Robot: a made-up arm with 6 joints.
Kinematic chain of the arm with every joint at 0, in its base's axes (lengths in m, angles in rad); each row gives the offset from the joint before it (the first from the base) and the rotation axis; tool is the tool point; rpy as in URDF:
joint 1: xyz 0 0 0.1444 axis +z
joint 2: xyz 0 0 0 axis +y
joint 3: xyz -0.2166 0 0.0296 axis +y
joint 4: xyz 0.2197 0 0.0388 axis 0.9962 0 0.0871
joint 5: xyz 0 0 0 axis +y
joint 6: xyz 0.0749 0 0.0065 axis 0.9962 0 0.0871
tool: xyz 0 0 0 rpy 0 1.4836 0
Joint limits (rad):
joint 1: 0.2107..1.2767
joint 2: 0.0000..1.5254
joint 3: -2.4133..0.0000
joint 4: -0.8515..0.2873
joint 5: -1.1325..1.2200
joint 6: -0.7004..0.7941
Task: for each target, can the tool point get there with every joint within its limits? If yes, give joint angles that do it. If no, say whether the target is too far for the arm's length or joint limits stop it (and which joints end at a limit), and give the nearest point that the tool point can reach.
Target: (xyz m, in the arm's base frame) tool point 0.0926 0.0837 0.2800
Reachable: yes | joints 0.8418 0.7513 -0.7015 -0.2072 1.0322 -0.3874
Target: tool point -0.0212 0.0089 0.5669
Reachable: yes | joints 1.0542 0.7360 -1.5367 -0.5850 -0.5837 -0.3268
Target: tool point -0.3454 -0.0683 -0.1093
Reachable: no: joint limits stop it (at a limit: joint 1, joint 2, joint 3, joint 5) | nearest point -0.4625 -0.0976 0.2559 | short by 0.385 m
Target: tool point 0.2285 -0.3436 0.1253
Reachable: no: joint limits stop it (at a limit: joint 1, joint 2, joint 4, joint 5) | nearest point 0.1491 -0.0224 0.1441 | short by 0.331 m
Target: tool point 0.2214 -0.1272 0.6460
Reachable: no: too far | nearest point 0.1713 -0.0090 0.5819 | short by 0.144 m
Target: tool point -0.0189 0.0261 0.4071
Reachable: yes | joints 0.4007 0.1517 -0.6437 -0.6947 -0.7106 -0.4367
